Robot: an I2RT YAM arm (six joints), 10 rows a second.
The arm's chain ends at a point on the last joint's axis. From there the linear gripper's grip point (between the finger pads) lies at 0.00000 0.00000 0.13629 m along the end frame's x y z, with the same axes.
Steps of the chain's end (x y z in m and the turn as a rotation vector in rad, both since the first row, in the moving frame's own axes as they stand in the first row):
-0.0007 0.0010 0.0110 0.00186 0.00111 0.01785
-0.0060 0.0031 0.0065 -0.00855 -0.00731 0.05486
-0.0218 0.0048 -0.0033 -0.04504 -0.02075 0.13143
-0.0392 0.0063 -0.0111 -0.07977 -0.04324 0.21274
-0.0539 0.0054 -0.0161 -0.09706 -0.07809 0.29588
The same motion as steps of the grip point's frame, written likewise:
-0.0005 0.0007 0.0110 0.00186 0.00111 0.01785
-0.0070 0.0042 0.0065 -0.00855 -0.00731 0.05486
-0.0250 0.0107 -0.0035 -0.04504 -0.02075 0.13143
-0.0462 0.0165 -0.0117 -0.07977 -0.04324 0.21274
-0.0663 0.0168 -0.0171 -0.09706 -0.07809 0.29588

